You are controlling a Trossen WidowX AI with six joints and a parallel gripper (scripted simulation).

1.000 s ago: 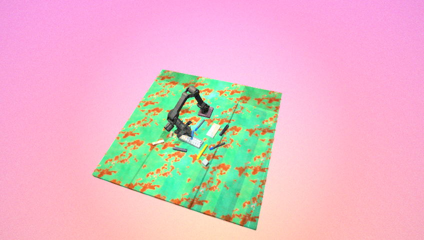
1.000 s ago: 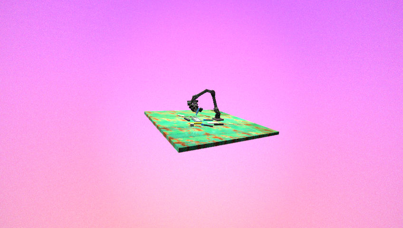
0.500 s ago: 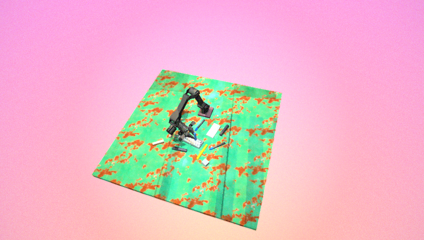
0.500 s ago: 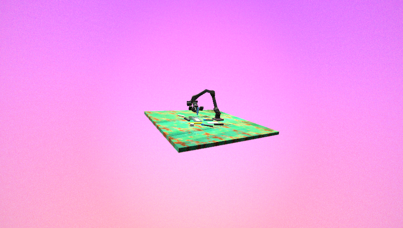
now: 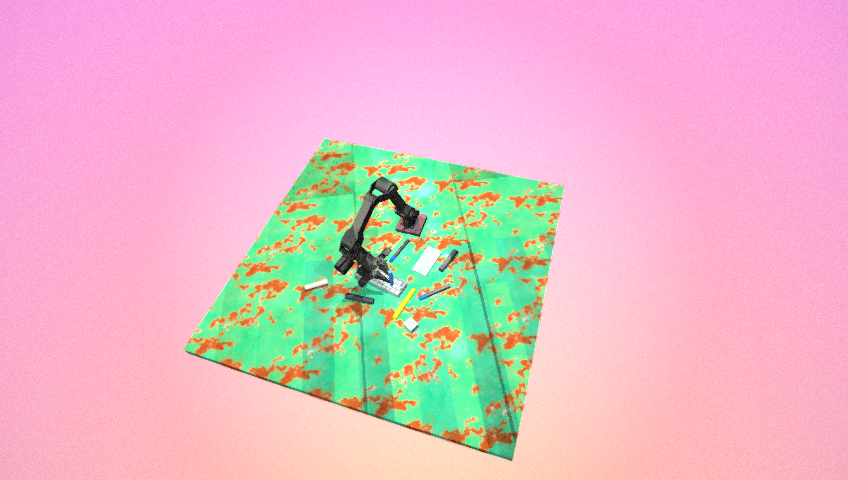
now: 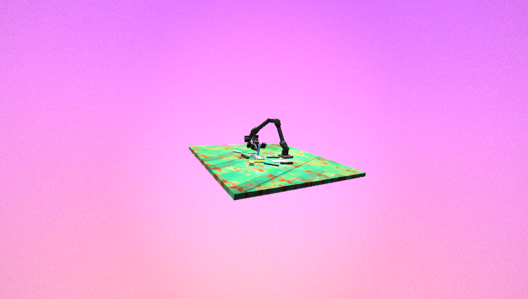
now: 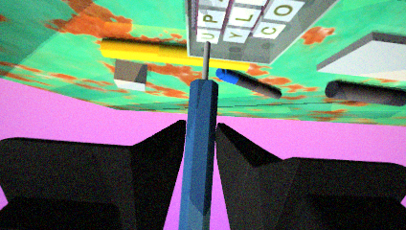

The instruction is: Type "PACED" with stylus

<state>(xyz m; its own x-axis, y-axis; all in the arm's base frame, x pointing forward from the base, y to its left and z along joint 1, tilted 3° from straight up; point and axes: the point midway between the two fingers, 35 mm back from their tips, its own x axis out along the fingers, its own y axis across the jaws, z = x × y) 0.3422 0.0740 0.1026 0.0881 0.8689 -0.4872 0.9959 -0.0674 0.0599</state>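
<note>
Now: gripper tip 80 mm above the yellow pencil, 70 mm to the right of it and 30 mm short of it. From my gripper tip the other things lie so: grey cube (140 mm to the left, 110 mm ahead, 70 mm below); then blue stylus (10 mm below); then pale stick (310 mm to the right, 110 mm ahead, 80 mm below).
</note>
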